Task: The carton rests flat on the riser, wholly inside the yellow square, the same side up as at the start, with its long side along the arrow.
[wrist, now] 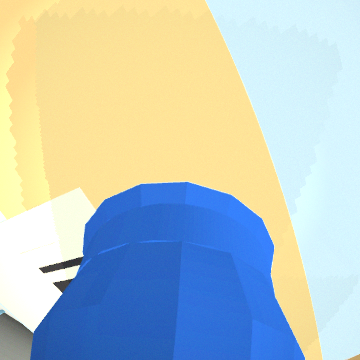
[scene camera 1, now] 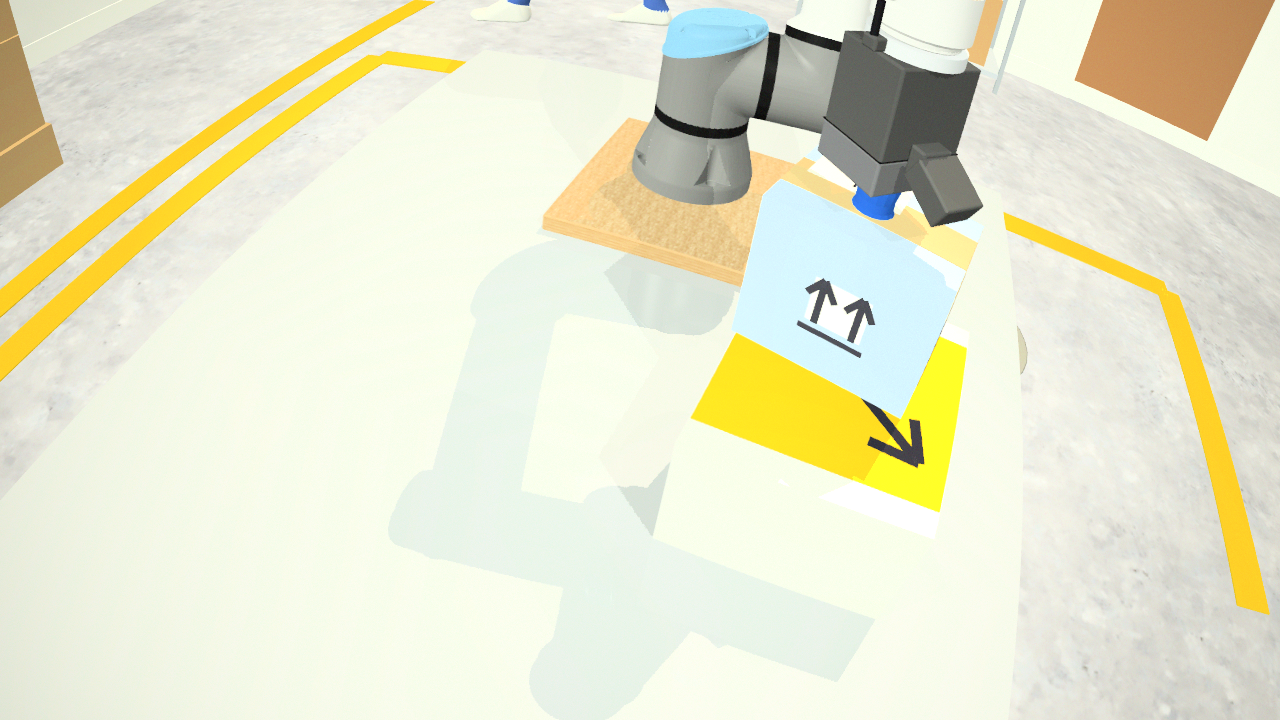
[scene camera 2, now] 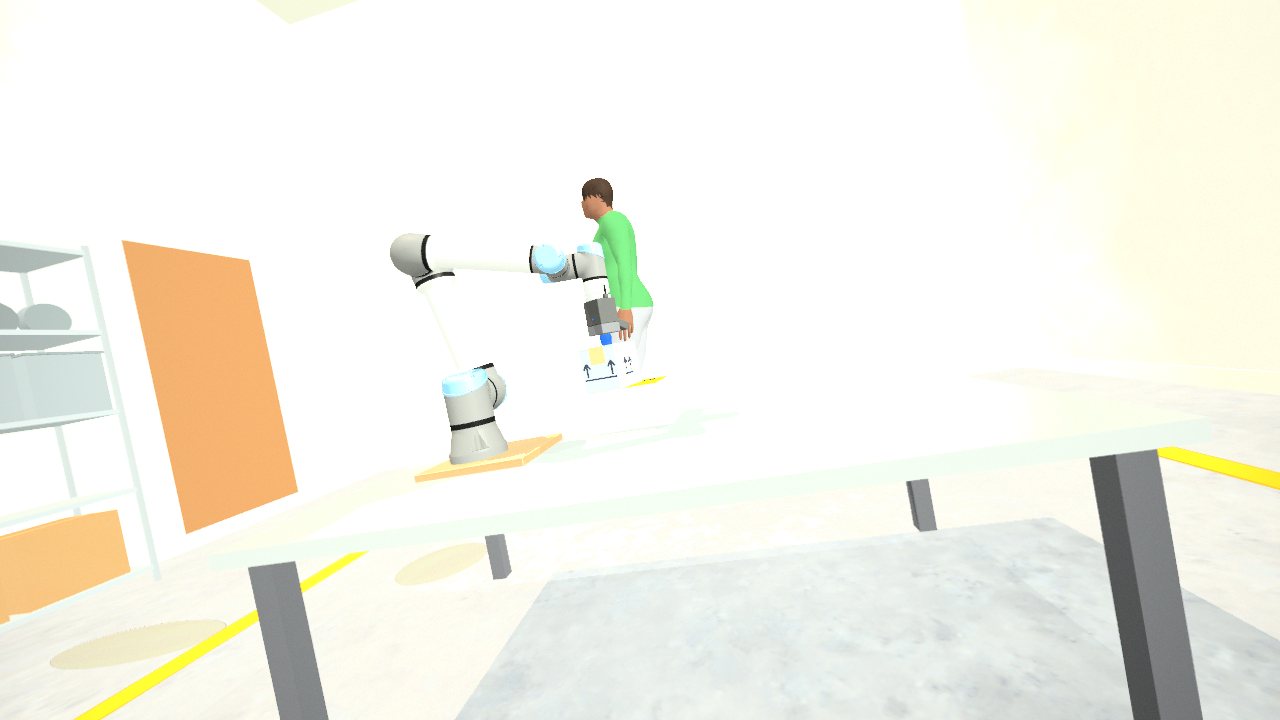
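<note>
The light-blue carton (scene camera 1: 845, 295) (scene camera 2: 601, 368) (wrist: 320, 125) stands upright over the back part of the yellow square (scene camera 1: 778, 402) (scene camera 2: 646, 382), its printed double arrows pointing up. The square lies on the pale riser (scene camera 1: 769, 510). The carton hides the square's back part and the tail of the black arrow (scene camera 1: 904, 443); its underside is hidden. The blue suction cup of my gripper (scene camera 1: 874, 213) (scene camera 2: 605, 342) (wrist: 178, 200) is down on the carton's taped top, shut on the carton. A white label (wrist: 35, 235) shows beside the cup in the wrist view.
The arm's base stands on a wooden board (scene camera 1: 662, 223) (scene camera 2: 487, 462), beside the riser on the white table (scene camera 1: 268, 447) (scene camera 2: 805, 447). A person in green (scene camera 2: 622, 259) stands behind the arm. A shelf rack (scene camera 2: 111, 358) stands at the left in scene camera 2.
</note>
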